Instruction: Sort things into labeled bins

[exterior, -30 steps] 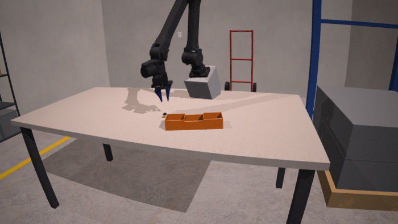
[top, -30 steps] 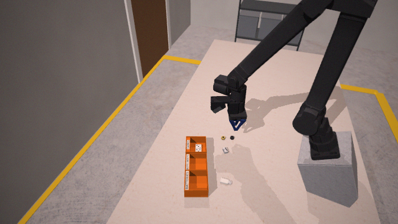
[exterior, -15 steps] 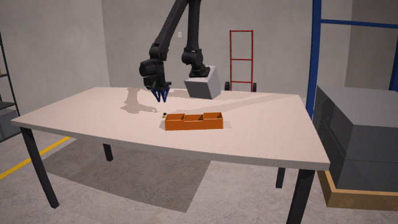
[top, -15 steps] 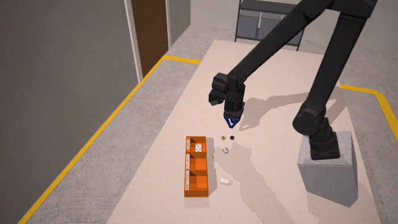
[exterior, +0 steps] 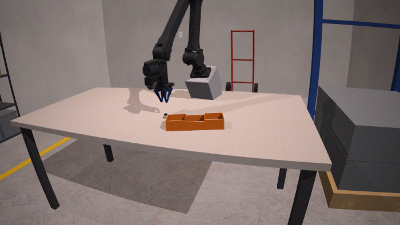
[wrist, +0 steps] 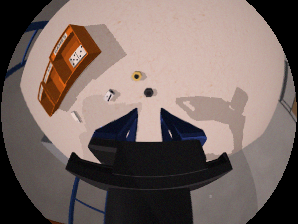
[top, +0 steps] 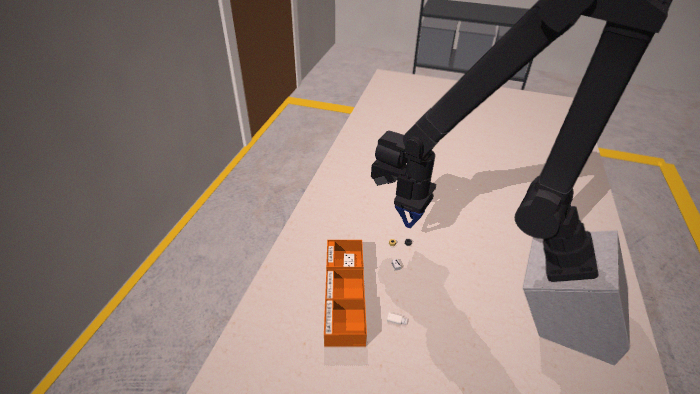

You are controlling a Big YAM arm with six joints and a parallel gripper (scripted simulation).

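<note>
My hand is 70 mm above the black nut. From my hand the other things lie so: grey thing (80 mm to the left, 70 mm below, 10 mm ahead); white domino (120 mm to the left, 120 mm ahead, 70 mm below); brass nut (70 mm below, 40 mm ahead, 20 mm to the left).
</note>
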